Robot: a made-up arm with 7 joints.
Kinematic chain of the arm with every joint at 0, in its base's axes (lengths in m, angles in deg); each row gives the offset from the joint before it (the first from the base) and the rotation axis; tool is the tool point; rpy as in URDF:
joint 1: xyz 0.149 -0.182 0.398 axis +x
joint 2: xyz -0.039 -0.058 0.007 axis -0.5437 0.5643 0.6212
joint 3: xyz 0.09 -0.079 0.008 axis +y
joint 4: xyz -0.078 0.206 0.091 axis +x
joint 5: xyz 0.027 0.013 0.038 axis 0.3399 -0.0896 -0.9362
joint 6: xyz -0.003 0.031 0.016 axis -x
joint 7: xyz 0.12 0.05 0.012 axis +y
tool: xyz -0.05 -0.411 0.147 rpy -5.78 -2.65 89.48
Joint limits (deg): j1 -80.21..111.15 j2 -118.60..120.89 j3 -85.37..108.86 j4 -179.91..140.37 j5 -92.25..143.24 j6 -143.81..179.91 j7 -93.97..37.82
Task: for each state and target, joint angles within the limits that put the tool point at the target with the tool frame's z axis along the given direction. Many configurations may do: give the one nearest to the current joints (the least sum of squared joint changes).
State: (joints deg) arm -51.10 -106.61 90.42 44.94 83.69 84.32 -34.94
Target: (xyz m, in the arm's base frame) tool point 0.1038 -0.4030 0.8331 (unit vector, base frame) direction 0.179 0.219 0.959
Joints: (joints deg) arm -80.21 -86.52 85.89 79.41 47.47 101.88 -45.83
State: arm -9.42 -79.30 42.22 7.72 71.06 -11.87 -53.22
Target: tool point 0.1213 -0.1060 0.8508 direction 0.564 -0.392 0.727
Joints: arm -1.41 -68.66 59.94 31.18 123.59 -15.75 -81.18
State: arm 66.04 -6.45 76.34 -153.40 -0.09 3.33 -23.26
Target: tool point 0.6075 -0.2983 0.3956 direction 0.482 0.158 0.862
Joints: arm 74.95 -37.10 81.02 -130.69 -36.56 -53.26 -0.84
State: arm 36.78 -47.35 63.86 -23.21 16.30 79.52 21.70
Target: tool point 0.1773 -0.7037 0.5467 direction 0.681 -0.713 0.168
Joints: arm 17.84 -37.04 50.09 7.92 42.09 32.43 27.19
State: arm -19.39 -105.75 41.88 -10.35 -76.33 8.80 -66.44
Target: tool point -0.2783 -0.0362 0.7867 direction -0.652 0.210 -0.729
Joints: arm -39.77 -107.14 -2.55 -18.26 -63.79 58.84 -66.89
